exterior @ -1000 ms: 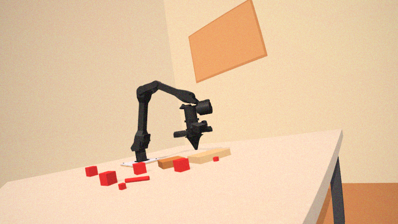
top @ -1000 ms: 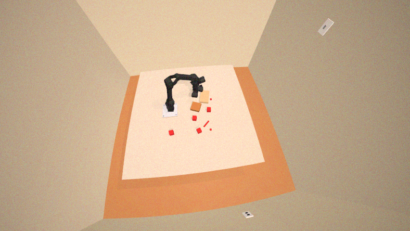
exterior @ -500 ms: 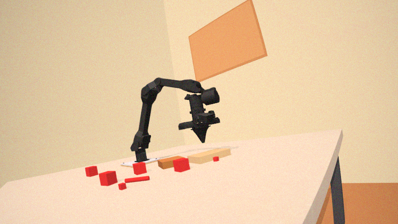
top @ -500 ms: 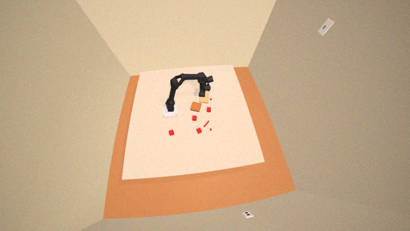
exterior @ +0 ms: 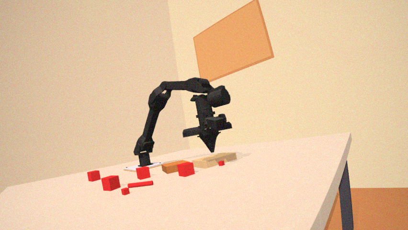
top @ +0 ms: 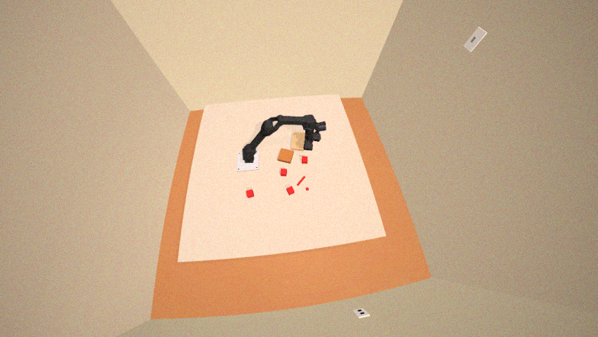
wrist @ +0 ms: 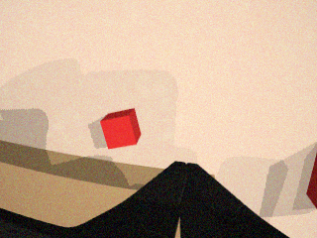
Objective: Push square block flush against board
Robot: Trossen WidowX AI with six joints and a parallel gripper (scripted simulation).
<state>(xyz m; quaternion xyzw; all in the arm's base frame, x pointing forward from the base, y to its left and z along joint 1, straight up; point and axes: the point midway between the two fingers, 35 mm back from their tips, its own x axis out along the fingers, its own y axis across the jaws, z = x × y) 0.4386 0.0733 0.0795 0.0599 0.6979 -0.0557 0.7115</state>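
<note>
Right now my gripper tip is 70 mm past the pale wooden board, 70 mm to the right of it and 40 mm above it. Round my gripper tip: red rod (70 mm behind, 260 mm to the right, 50 mm below); brown-orange square block (170 mm behind, 60 mm to the right, 40 mm below).
</note>
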